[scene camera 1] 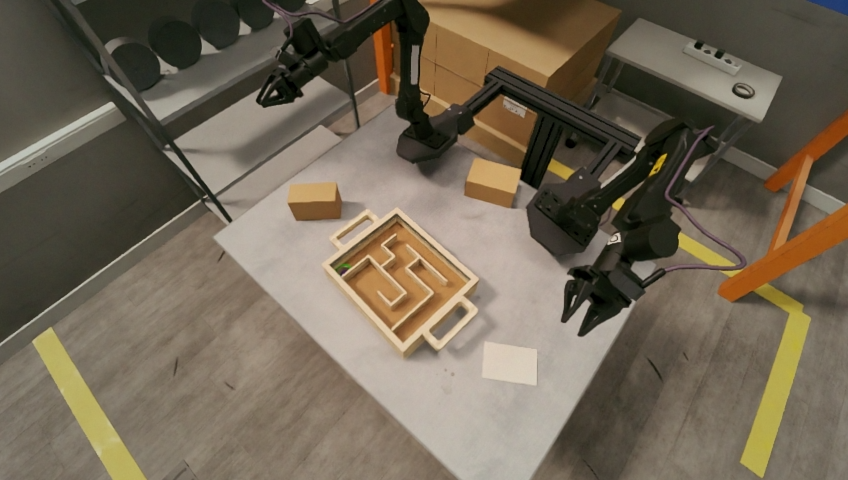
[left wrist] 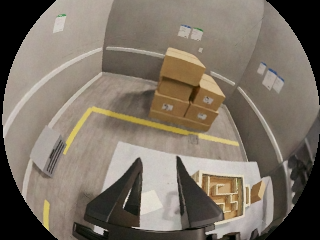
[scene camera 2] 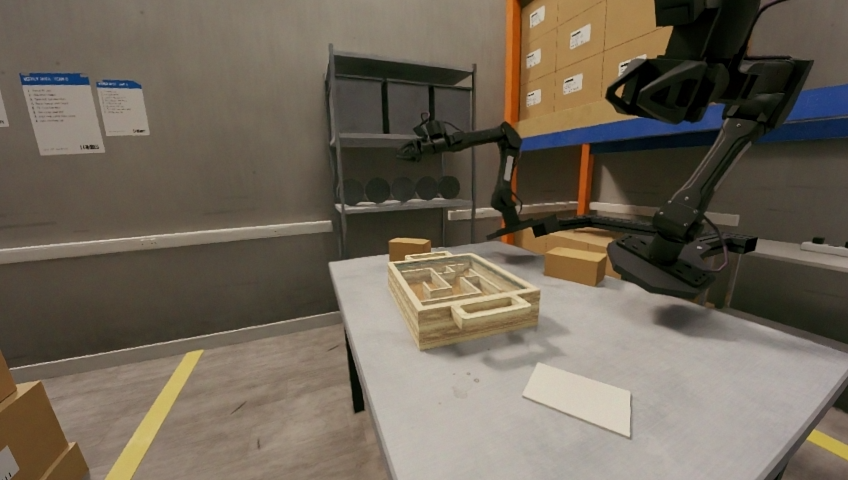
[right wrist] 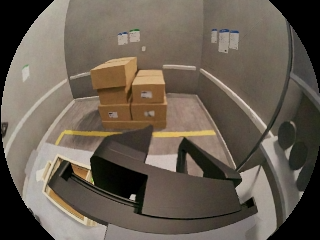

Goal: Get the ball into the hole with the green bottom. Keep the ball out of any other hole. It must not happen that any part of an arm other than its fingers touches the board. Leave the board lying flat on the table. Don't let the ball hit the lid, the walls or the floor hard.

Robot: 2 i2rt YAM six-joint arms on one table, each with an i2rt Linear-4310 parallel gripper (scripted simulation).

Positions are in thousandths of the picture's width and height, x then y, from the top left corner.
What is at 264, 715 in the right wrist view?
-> A wooden maze board.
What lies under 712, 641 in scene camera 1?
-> The left gripper.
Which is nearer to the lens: the white card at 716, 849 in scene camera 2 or the wooden maze board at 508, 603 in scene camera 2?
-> The white card.
